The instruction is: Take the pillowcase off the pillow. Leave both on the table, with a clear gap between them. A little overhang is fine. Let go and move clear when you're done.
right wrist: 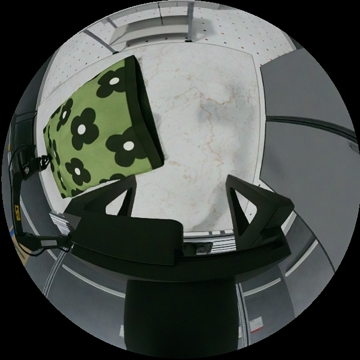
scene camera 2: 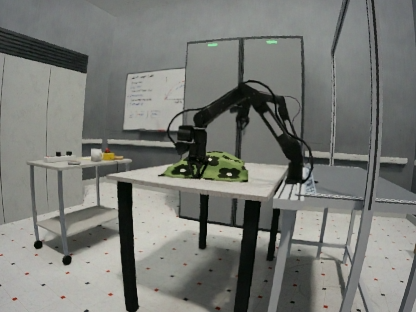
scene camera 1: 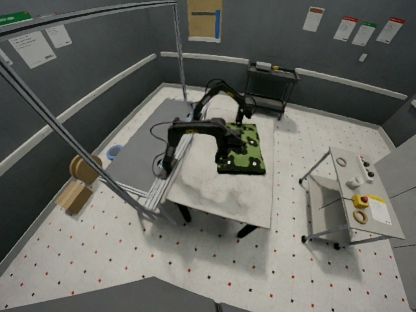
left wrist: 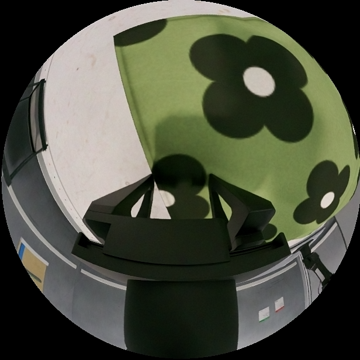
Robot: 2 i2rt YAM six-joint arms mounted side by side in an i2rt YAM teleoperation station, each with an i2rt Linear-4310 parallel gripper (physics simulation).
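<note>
The green pillowcase with dark flowers [scene camera 1: 253,136] [scene camera 2: 239,167] [left wrist: 167,100] [right wrist: 102,107] lies bulging on the table [scene camera 1: 225,202] [scene camera 2: 265,171] [left wrist: 80,100] [right wrist: 200,75]. Its dark-hemmed mouth faces the bare side in the right wrist view. The pillow does not show; the case hides it. My left gripper [scene camera 2: 200,176] [left wrist: 181,178] is low at the closed end, its fingers partly apart on either side of the case's edge; whether they touch cloth is unclear. My right gripper [scene camera 2: 242,126] [right wrist: 180,179] is wide open and empty, above the table beside the mouth end.
The grey bench [scene camera 1: 145,135] [right wrist: 310,150] with the arm bases adjoins the table. A small trolley [scene camera 1: 345,192] [scene camera 2: 61,215] with cups, rings and a yellow box stands apart. A dark cart [scene camera 1: 272,73] stands beyond the table in scene camera 1. A metal frame post [scene camera 1: 180,55] rises beside the bench.
</note>
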